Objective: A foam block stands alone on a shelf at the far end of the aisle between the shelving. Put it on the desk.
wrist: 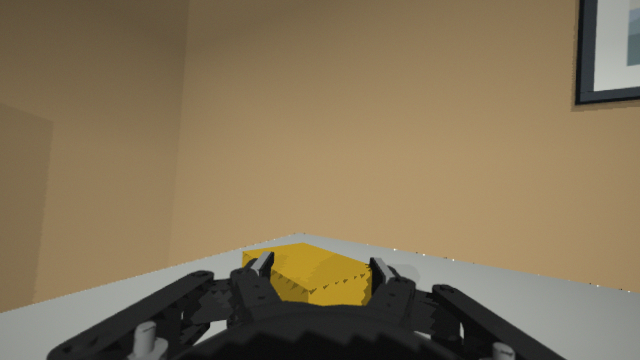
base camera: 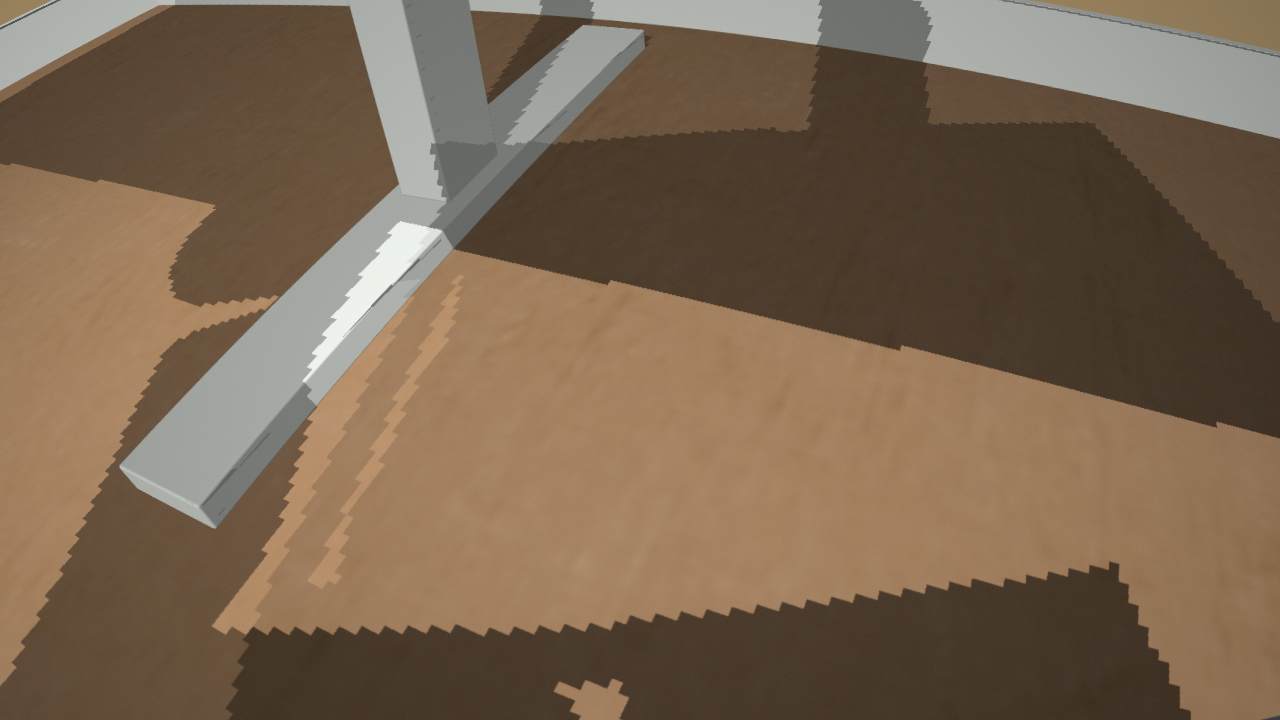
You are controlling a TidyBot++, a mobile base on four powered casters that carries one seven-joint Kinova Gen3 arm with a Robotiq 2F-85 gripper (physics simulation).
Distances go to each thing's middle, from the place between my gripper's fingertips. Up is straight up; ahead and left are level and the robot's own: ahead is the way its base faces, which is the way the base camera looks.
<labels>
Now: hand 1 cm short of the yellow foam block [wrist: 301, 272], 1 cm to the right of it and 2 cm above it.
</labels>
